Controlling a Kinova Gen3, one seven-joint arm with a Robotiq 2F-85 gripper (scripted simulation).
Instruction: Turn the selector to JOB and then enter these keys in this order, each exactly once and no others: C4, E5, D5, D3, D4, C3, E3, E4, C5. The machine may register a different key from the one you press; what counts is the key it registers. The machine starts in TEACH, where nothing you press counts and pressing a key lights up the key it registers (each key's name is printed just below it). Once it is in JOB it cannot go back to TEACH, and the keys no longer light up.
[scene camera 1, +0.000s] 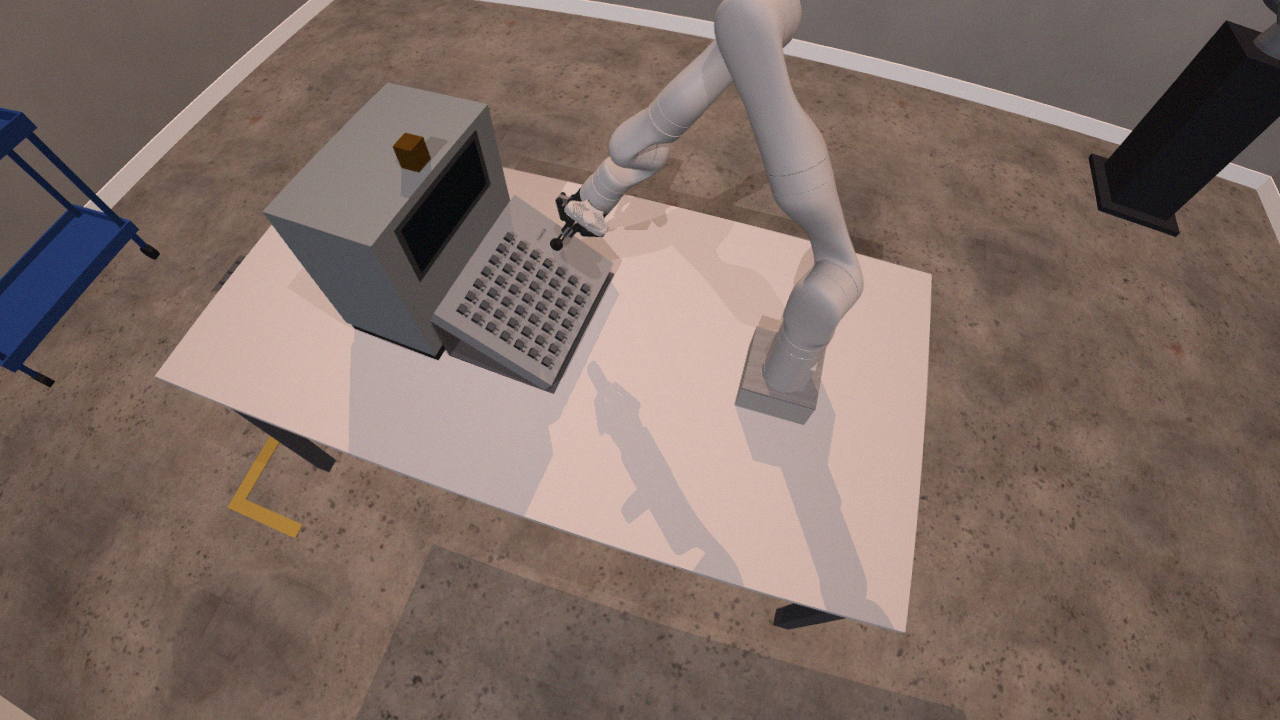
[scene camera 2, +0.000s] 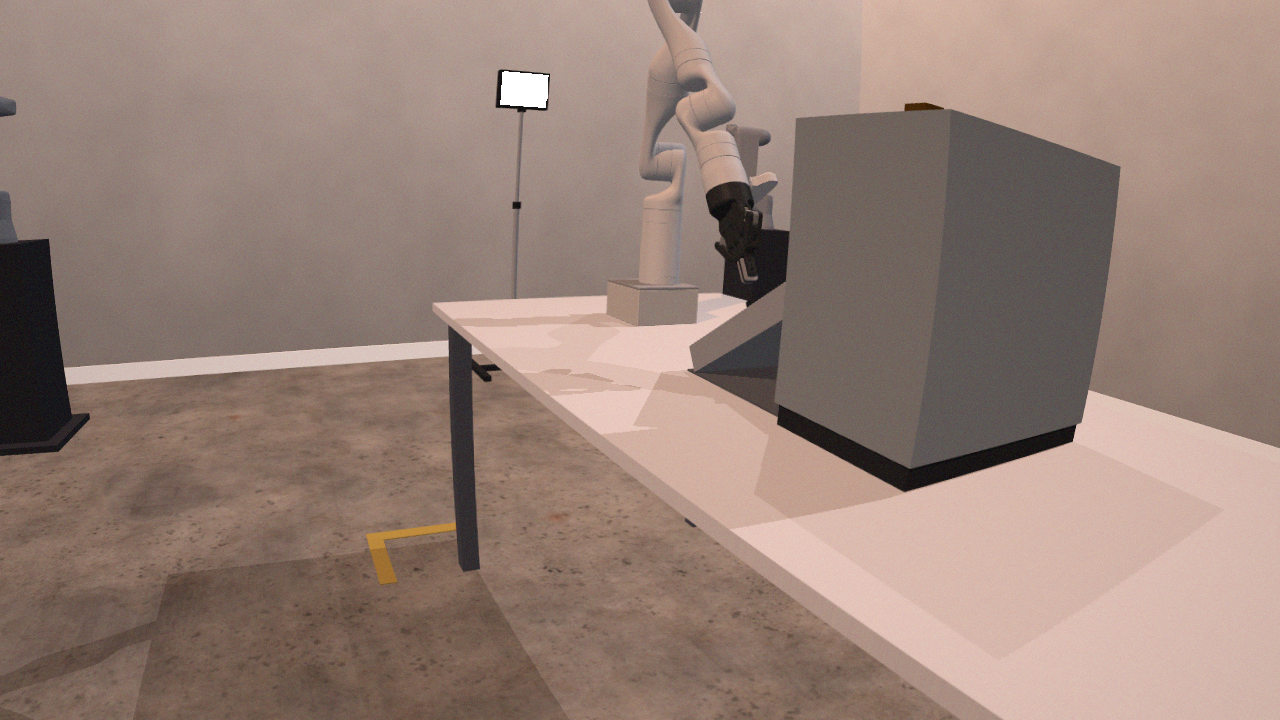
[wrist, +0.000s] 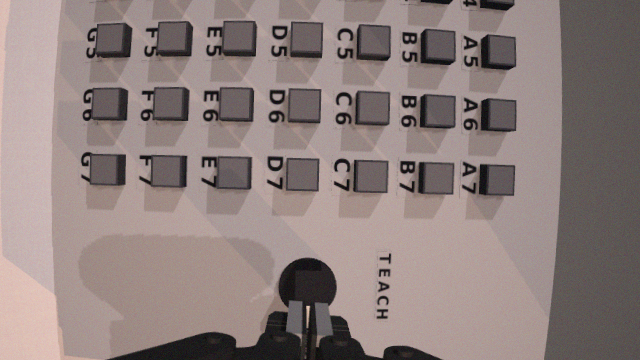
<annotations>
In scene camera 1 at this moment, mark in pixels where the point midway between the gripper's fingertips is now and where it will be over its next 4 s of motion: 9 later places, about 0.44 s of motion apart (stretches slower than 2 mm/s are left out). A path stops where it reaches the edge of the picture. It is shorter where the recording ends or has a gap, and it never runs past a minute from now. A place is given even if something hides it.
The gripper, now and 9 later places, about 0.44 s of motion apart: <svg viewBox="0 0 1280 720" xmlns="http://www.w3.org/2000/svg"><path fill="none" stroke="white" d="M566 233L560 244L541 278L532 292L530 295L529 296L528 296L527 297L527 298L528 296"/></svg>
</annotations>
